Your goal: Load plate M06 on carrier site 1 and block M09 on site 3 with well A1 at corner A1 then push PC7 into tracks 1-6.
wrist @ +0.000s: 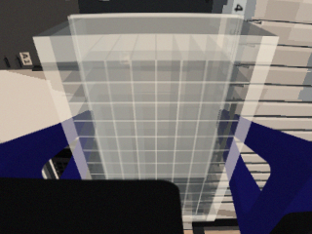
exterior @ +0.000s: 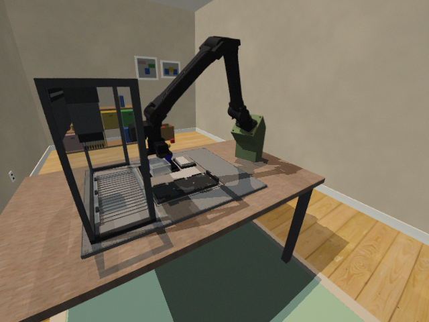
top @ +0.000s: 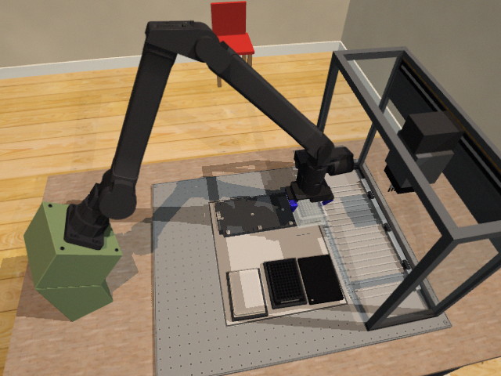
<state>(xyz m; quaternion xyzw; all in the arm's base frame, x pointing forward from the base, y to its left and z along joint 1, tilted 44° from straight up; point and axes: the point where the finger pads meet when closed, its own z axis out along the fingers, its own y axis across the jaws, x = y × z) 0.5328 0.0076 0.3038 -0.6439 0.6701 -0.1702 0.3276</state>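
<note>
Now: the nest S2 19 cm to the right of my hand, 10 cm below it and 10 cm behind it. Round my hand: clear 96-well plate M06 (right at my hand); nest S3 (19 cm to the right, 10 cm below, 1 cm ahead); dark carrier PC7 (10 cm behind, 9 cm below, 6 cm to the left).
</note>
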